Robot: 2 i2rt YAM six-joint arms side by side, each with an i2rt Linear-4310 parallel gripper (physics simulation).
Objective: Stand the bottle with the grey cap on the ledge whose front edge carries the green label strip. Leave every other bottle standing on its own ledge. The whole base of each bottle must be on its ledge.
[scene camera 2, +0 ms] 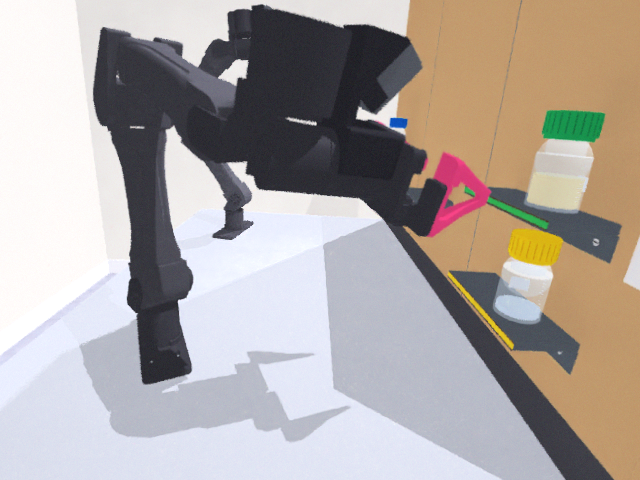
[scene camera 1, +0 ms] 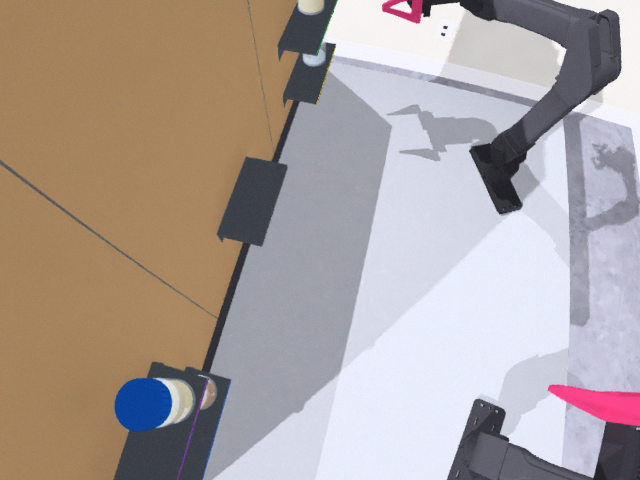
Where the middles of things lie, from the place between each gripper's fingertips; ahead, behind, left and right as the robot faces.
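The green-strip ledge [scene camera 2: 584,223] is 13 cm ahead of my right hand, 6 cm to the left of it and 3 cm below it. I see the yellow-strip ledge [scene camera 2: 546,335] with the same 13 cm ahead of my right hand and 6 cm to the left of it, but 17 cm below it. The yellow-capped bottle [scene camera 2: 526,277] is 12 cm below my right hand, 13 cm ahead of it and 3 cm to the left of it, while the blue-capped bottle [scene camera 1: 141,404] is 80 cm to the left of that hand, 14 cm ahead of it and 2 cm above it.
My left gripper is 300 mm short of the blue-capped bottle, 40 mm to the right of it and 240 mm above it. From my left hand, I find the yellow-strip ledge 290 mm ahead, 700 mm to the right and 440 mm below, and the green-strip ledge 290 mm ahead, 700 mm to the right and 300 mm below. The yellow-capped bottle is 730 mm to the right of my left hand, 380 mm below it and 290 mm ahead of it.
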